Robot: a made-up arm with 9 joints. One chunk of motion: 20 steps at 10 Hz.
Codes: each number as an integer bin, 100 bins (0 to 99) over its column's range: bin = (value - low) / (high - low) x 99, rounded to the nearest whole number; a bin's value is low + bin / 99 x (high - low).
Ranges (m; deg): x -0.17..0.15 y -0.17..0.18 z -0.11..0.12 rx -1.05..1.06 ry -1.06..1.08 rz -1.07..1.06
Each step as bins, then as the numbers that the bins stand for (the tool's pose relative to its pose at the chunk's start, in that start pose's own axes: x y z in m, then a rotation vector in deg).
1 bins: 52 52 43 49 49 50
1 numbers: -0.0019 0.0138 -0.0101 -0.01 0.00 0.01
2 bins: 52 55 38 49 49 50
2 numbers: -0.0019 0.0244 -0.0217 -0.01 0.00 0.01
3 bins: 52 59 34 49 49 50
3 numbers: -0.0019 0.0386 -0.0310 -0.01 0.00 0.01
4 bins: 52 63 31 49 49 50
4 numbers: -0.0019 0.0527 -0.0380 -0.01 0.00 0.01
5 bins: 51 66 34 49 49 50
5 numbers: -0.0052 0.0633 -0.0310 -0.01 0.00 0.01
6 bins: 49 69 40 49 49 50
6 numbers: -0.0116 0.0739 -0.0171 -0.01 0.00 0.01
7 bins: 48 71 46 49 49 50
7 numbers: -0.0148 0.0810 -0.0031 -0.01 0.00 0.01
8 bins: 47 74 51 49 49 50
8 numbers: -0.0181 0.0916 0.0085 -0.01 0.00 0.01
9 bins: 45 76 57 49 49 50
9 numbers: -0.0245 0.0987 0.0224 -0.01 0.00 0.01
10 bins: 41 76 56 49 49 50
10 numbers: -0.0375 0.0987 0.0201 -0.01 0.00 0.01
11 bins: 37 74 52 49 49 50
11 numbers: -0.0504 0.0916 0.0108 -0.01 0.00 0.01
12 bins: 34 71 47 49 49 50
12 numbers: -0.0601 0.0810 -0.0008 -0.01 0.00 0.01
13 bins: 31 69 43 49 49 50
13 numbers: -0.0698 0.0739 -0.0101 -0.01 0.00 0.01
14 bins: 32 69 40 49 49 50
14 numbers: -0.0666 0.0739 -0.0171 -0.01 0.00 0.01
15 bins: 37 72 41 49 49 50
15 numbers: -0.0504 0.0845 -0.0147 -0.01 0.00 0.01
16 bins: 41 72 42 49 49 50
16 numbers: -0.0375 0.0845 -0.0124 -0.01 0.00 0.01
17 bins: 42 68 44 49 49 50
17 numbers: -0.0342 0.0704 -0.0078 -0.01 0.00 0.01
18 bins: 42 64 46 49 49 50
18 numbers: -0.0342 0.0563 -0.0031 -0.01 0.00 0.01
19 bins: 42 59 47 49 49 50
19 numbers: -0.0342 0.0386 -0.0008 -0.01 0.00 0.01
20 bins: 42 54 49 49 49 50
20 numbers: -0.0342 0.0209 0.0038 -0.01 0.00 0.01
